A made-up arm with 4 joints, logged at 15 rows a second.
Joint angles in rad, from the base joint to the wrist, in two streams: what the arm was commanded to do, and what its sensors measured. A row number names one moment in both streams.
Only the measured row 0 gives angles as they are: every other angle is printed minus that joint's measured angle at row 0.
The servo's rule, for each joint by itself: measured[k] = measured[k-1] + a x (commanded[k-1-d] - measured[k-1]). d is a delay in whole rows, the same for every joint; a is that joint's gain. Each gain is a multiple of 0.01, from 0.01 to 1. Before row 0 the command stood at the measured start. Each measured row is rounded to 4 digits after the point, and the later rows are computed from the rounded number. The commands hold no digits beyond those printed.
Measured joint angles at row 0: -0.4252 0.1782 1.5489 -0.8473
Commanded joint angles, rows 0 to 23: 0.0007 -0.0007 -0.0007 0.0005; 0.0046 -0.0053 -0.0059 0.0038; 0.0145 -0.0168 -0.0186 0.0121; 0.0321 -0.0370 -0.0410 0.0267; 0.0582 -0.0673 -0.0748 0.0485; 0.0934 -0.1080 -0.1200 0.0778; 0.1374 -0.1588 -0.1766 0.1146; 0.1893 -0.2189 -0.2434 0.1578; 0.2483 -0.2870 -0.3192 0.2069; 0.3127 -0.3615 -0.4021 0.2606; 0.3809 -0.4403 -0.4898 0.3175; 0.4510 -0.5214 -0.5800 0.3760; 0.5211 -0.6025 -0.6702 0.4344; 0.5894 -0.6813 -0.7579 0.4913; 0.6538 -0.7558 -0.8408 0.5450; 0.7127 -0.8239 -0.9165 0.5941; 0.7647 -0.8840 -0.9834 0.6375; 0.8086 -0.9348 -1.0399 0.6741; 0.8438 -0.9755 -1.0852 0.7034; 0.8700 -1.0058 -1.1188 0.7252; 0.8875 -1.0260 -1.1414 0.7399; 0.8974 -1.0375 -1.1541 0.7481; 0.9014 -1.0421 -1.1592 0.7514; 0.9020 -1.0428 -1.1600 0.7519
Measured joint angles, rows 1 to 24: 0.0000 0.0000 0.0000 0.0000; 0.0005 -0.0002 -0.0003 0.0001; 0.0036 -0.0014 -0.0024 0.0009; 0.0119 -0.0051 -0.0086 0.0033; 0.0273 -0.0128 -0.0209 0.0082; 0.0508 -0.0259 -0.0414 0.0167; 0.0832 -0.0456 -0.0713 0.0295; 0.1244 -0.0728 -0.1113 0.0474; 0.1737 -0.1079 -0.1615 0.0706; 0.2304 -0.1509 -0.2214 0.0992; 0.2929 -0.2014 -0.2901 0.1331; 0.3598 -0.2587 -0.3660 0.1718; 0.4291 -0.3217 -0.4473 0.2147; 0.4990 -0.3891 -0.5320 0.2608; 0.5677 -0.4592 -0.6178 0.3092; 0.6331 -0.5304 -0.7025 0.3587; 0.6936 -0.6008 -0.7838 0.4081; 0.7476 -0.6688 -0.8596 0.4563; 0.7940 -0.7326 -0.9281 0.5020; 0.8318 -0.7909 -0.9878 0.5443; 0.8608 -0.8425 -1.0376 0.5823; 0.8811 -0.8865 -1.0770 0.6154; 0.8935 -0.9227 -1.1063 0.6433; 0.8995 -0.9514 -1.1264 0.6660
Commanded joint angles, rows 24 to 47: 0.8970 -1.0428 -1.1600 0.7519; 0.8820 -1.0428 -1.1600 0.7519; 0.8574 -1.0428 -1.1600 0.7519; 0.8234 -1.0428 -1.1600 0.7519; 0.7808 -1.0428 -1.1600 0.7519; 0.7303 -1.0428 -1.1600 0.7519; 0.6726 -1.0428 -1.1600 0.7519; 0.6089 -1.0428 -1.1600 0.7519; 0.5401 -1.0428 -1.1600 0.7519; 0.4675 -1.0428 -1.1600 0.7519; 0.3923 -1.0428 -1.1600 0.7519; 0.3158 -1.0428 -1.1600 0.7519; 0.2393 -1.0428 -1.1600 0.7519; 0.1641 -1.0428 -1.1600 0.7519; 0.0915 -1.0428 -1.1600 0.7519; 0.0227 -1.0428 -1.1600 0.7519; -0.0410 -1.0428 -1.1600 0.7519; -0.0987 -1.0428 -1.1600 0.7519; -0.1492 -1.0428 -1.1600 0.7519; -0.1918 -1.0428 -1.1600 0.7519; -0.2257 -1.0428 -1.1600 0.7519; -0.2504 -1.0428 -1.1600 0.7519; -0.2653 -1.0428 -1.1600 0.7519; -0.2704 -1.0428 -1.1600 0.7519
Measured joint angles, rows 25 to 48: 0.9014 -0.9733 -1.1392 0.6840; 0.8981 -0.9900 -1.1471 0.6983; 0.8859 -1.0027 -1.1520 0.7096; 0.8642 -1.0123 -1.1550 0.7185; 0.8332 -1.0196 -1.1569 0.7255; 0.7934 -1.0252 -1.1581 0.7310; 0.7454 -1.0294 -1.1588 0.7354; 0.6901 -1.0326 -1.1593 0.7389; 0.6284 -1.0350 -1.1596 0.7416; 0.5613 -1.0369 -1.1598 0.7438; 0.4900 -1.0383 -1.1599 0.7455; 0.4157 -1.0394 -1.1599 0.7468; 0.3398 -1.0402 -1.1599 0.7479; 0.2634 -1.0408 -1.1599 0.7487; 0.1879 -1.0413 -1.1599 0.7494; 0.1146 -1.0417 -1.1599 0.7499; 0.0448 -1.0420 -1.1599 0.7503; -0.0204 -1.0422 -1.1599 0.7506; -0.0799 -1.0423 -1.1599 0.7509; -0.1326 -1.0424 -1.1599 0.7511; -0.1776 -1.0425 -1.1599 0.7513; -0.2142 -1.0426 -1.1599 0.7514; -0.2417 -1.0426 -1.1599 0.7515; -0.2596 -1.0426 -1.1599 0.7516
